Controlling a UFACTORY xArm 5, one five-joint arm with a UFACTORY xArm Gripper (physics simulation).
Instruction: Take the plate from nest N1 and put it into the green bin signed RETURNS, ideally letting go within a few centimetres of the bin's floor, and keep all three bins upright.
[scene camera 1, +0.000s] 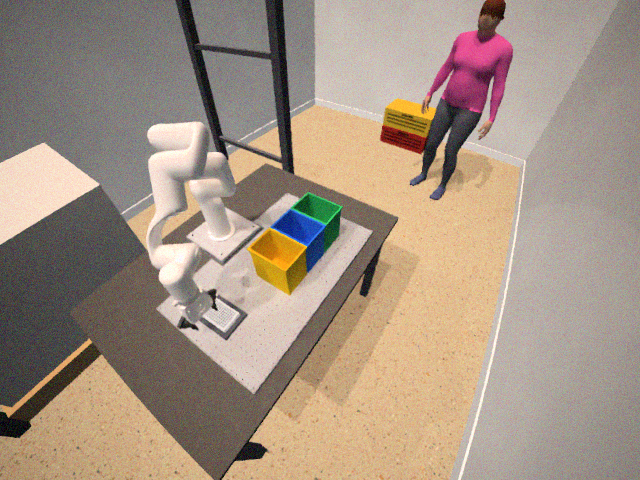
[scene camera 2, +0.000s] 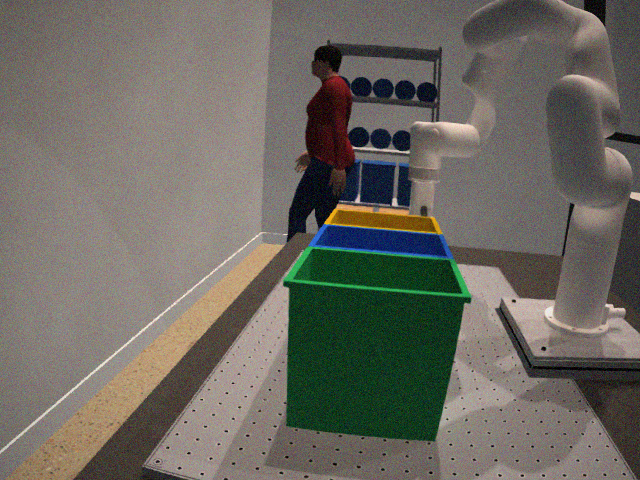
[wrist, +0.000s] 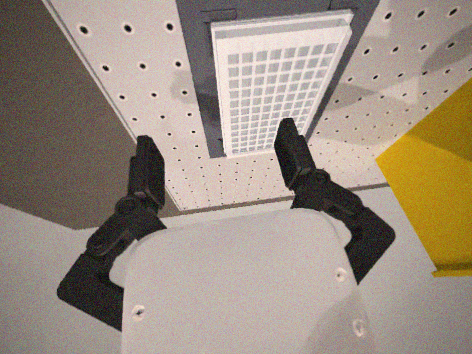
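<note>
The white gridded plate lies flat in a dark grey nest; no nest label is readable. My gripper is open and empty, its fingers wide apart. In the wrist view one fingertip overlaps the plate's near part and the other is over the board left of the nest; their height above the plate is hard to tell. In scene camera 2 the bins hide the fingers. The green bin stands upright at the far end of the bin row; its sign does not show.
The blue bin and the yellow bin stand upright in line between the nest and the green bin. A perforated board lies under them. Two people stand away from the table.
</note>
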